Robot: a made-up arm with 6 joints. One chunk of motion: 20 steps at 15 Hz.
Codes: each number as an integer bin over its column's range. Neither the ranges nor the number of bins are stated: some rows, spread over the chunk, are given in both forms.
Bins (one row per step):
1: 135 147 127 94 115 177
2: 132 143 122 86 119 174
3: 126 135 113 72 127 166
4: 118 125 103 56 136 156
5: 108 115 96 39 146 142
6: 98 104 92 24 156 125
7: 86 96 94 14 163 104
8: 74 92 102 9 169 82
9: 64 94 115 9 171 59
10: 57 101 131 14 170 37
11: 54 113 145 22 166 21
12: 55 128 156 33 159 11
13: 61 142 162 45 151 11
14: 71 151 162 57 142 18
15: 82 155 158 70 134 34
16: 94 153 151 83 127 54
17: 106 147 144 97 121 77
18: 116 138 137 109 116 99
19: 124 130 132 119 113 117
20: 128 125 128 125 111 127
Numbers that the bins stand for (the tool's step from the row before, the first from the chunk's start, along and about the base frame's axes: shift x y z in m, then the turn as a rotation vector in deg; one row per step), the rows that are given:
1: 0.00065 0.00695 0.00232 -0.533 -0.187 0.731
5: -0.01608 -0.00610 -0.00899 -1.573 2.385 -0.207
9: -0.04335 -0.01466 -0.00206 -2.140 4.460 -2.430
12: -0.04892 -0.00080 0.01289 -1.686 3.464 -3.715
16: -0.02476 0.00940 0.01107 -0.741 0.809 -2.564
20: -0.00369 -0.00202 0.00268 0.053 -0.519 -0.608
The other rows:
2: -0.00121 0.00532 0.00049 -0.684 0.145 0.650
3: -0.00493 0.00206 -0.00279 -0.949 0.809 0.436
4: -0.00989 -0.00202 -0.00644 -1.251 1.555 0.168
6: -0.02228 -0.01058 -0.01045 -1.856 3.215 -0.662
7: -0.02971 -0.01385 -0.00972 -2.045 3.796 -1.224
8: -0.03715 -0.01548 -0.00680 -2.140 4.294 -1.814
10: -0.04768 -0.01181 0.00378 -2.045 4.377 -3.019
11: -0.04954 -0.00691 0.00888 -1.894 4.045 -3.448
13: -0.04520 0.00491 0.01508 -1.459 2.800 -3.715
14: -0.03901 0.00858 0.01508 -1.233 2.053 -3.528
15: -0.03219 0.01022 0.01362 -0.987 1.389 -3.099
17: -0.01732 0.00695 0.00852 -0.477 0.311 -1.948
18: -0.01113 0.00328 0.00596 -0.250 -0.104 -1.358
19: -0.00617 0.00002 0.00414 -0.061 -0.353 -0.876

